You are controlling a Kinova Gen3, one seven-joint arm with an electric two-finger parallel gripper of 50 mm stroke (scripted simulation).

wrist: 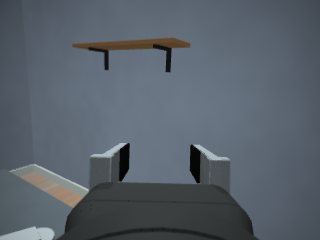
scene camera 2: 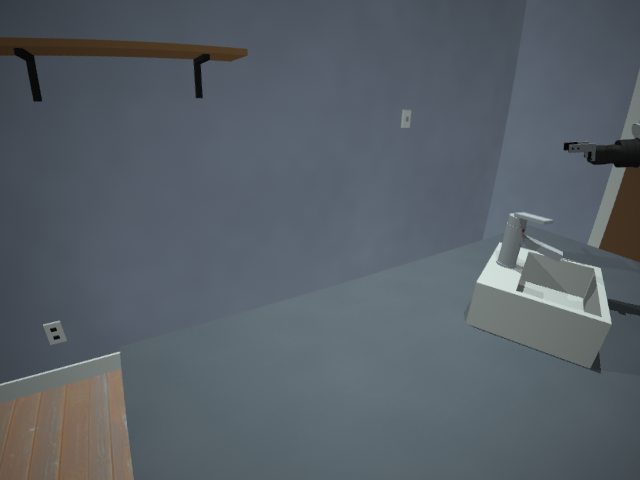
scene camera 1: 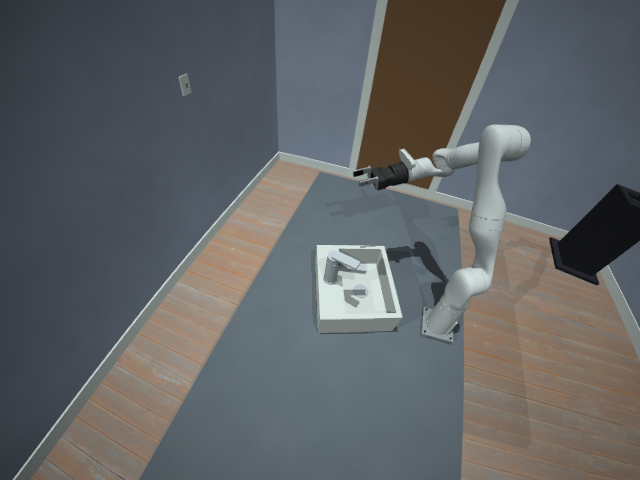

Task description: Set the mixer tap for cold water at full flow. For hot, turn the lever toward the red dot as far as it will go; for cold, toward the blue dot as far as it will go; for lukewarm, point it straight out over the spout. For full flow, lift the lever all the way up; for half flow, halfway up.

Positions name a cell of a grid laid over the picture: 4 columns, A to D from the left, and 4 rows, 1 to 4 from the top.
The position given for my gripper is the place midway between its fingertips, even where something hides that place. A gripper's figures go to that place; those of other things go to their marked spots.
Scene:
My gripper (scene camera 1: C2) is 91 cm from the lens. A white basin (scene camera 1: C3) is 110 cm from the lens. A grey mixer tap (scene camera 1: C3): 91 cm from the lens. The marked spots on the grey mixer tap and the white basin are 27 cm apart.

